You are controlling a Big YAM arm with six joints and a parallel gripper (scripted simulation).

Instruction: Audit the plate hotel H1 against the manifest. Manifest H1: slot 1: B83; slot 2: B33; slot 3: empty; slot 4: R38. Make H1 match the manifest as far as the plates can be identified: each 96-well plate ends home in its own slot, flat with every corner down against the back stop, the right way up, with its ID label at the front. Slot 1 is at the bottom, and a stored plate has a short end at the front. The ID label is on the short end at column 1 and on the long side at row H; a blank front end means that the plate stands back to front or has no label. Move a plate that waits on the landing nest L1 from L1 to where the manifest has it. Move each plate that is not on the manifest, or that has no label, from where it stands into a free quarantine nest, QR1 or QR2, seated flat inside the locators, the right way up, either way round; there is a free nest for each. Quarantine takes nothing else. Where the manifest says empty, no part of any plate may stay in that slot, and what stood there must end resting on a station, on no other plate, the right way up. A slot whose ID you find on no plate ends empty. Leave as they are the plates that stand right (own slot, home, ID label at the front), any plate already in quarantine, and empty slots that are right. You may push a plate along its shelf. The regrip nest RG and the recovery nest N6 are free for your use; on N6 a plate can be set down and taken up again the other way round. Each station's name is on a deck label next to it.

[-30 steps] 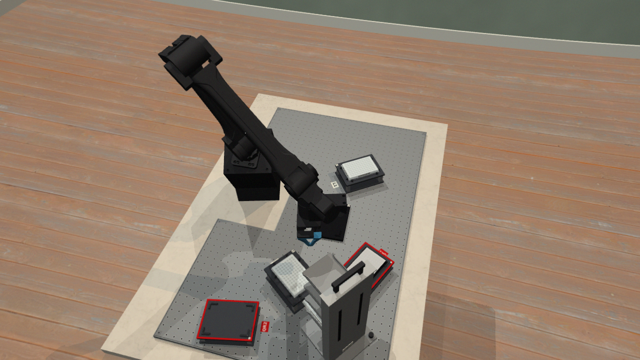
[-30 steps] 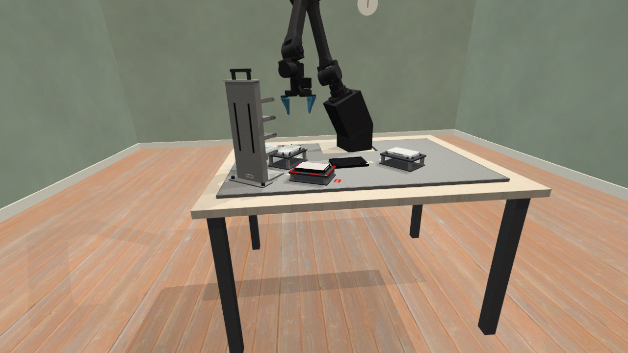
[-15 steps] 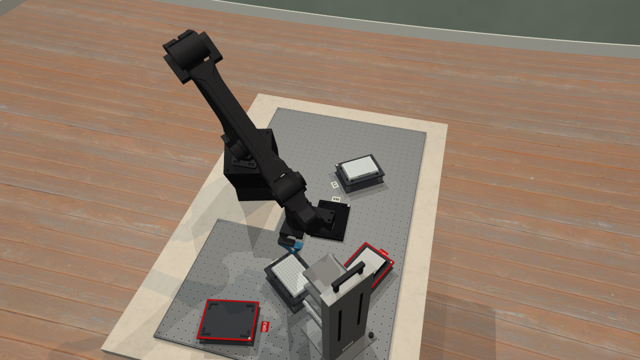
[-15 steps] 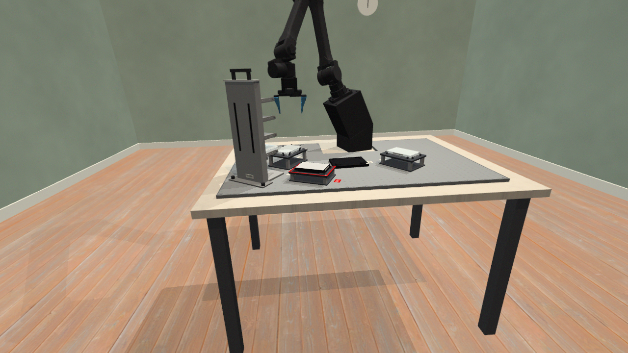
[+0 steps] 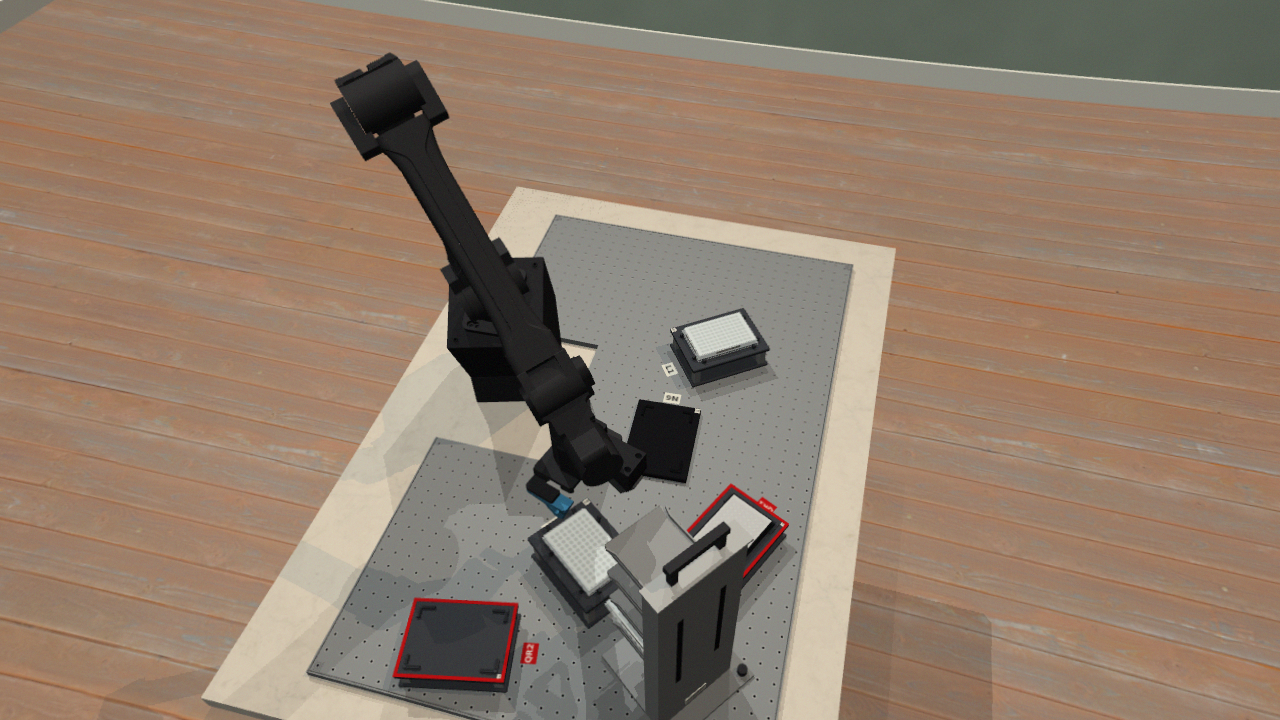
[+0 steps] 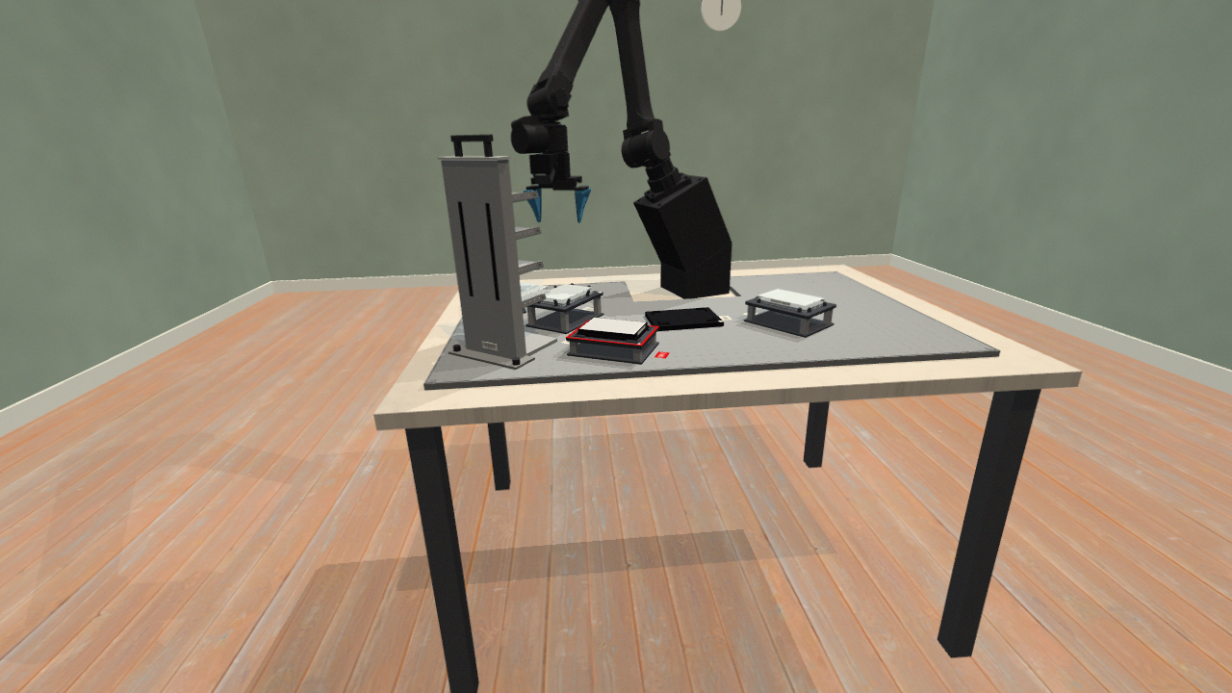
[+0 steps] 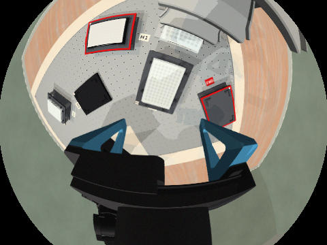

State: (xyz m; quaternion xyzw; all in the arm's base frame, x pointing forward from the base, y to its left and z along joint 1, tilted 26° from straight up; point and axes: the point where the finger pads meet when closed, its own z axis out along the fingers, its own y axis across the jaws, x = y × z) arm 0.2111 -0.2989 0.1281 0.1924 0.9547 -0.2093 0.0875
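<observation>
Right now my hand is 190 mm above the regrip nest RG. Round my hand: plate hotel H1: 190 mm ahead, 170 mm to the right, 50 mm below; then H1 deck label: 250 mm below, 150 mm ahead, 10 mm to the right; then hotel handle: 190 mm ahead, 180 mm above, 170 mm to the right.
</observation>
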